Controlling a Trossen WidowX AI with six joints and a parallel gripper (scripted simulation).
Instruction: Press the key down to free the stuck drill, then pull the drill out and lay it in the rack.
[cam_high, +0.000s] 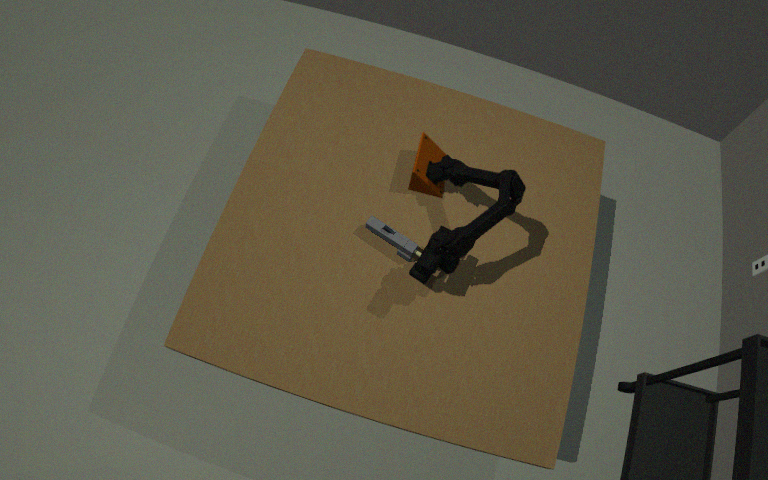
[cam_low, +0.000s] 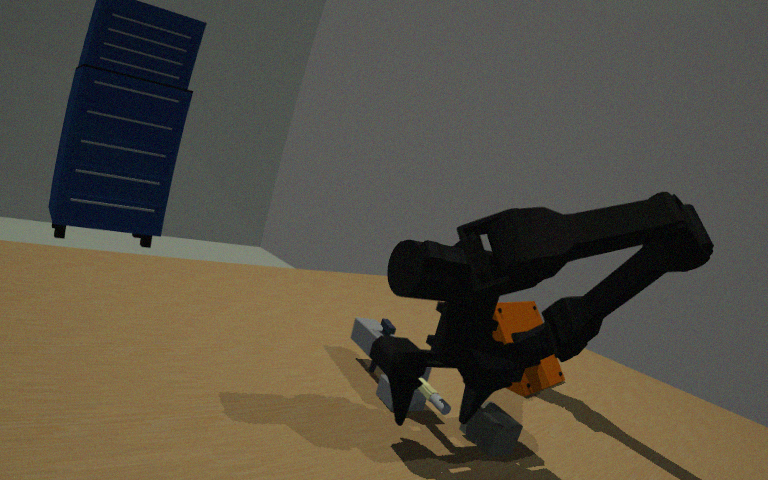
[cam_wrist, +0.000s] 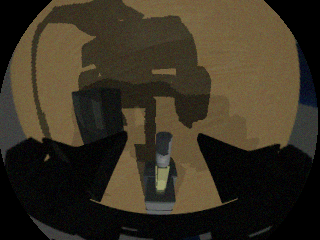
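Right now my gripper tip is 40 mm to the left of the drill, 30 mm below it and 20 mm past it. Also, from my gripper tip: dark blue key: 160 mm to the right, 60 mm behind, 40 mm above; then grey holder block: 140 mm to the right, 50 mm behind, 20 mm above; then grey rack: 60 mm behind, 50 mm to the left.
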